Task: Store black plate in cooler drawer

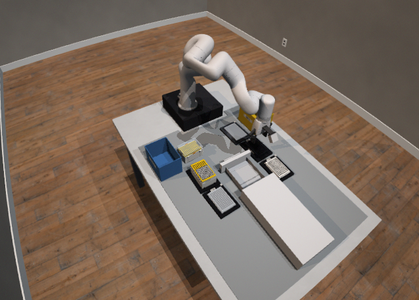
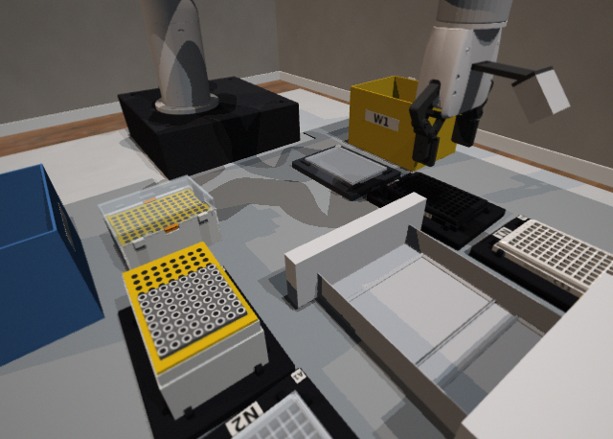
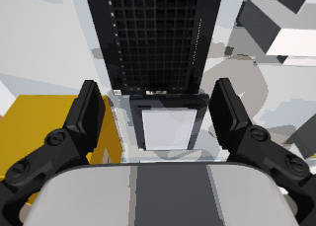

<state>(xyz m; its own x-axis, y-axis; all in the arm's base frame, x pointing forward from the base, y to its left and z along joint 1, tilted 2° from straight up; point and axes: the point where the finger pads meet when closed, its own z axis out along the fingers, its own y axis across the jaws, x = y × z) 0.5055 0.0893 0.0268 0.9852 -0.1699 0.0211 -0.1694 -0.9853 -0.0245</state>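
Right now the black plate is 80 mm below my hand. From my hand the other things lie so: white cooler CD (250 mm ahead, 240 mm to the right, 70 mm below); then yellow bin W1 (170 mm to the left, 150 mm behind, 60 mm below); then white plate (180 mm ahead, 80 mm below, 30 mm to the right).
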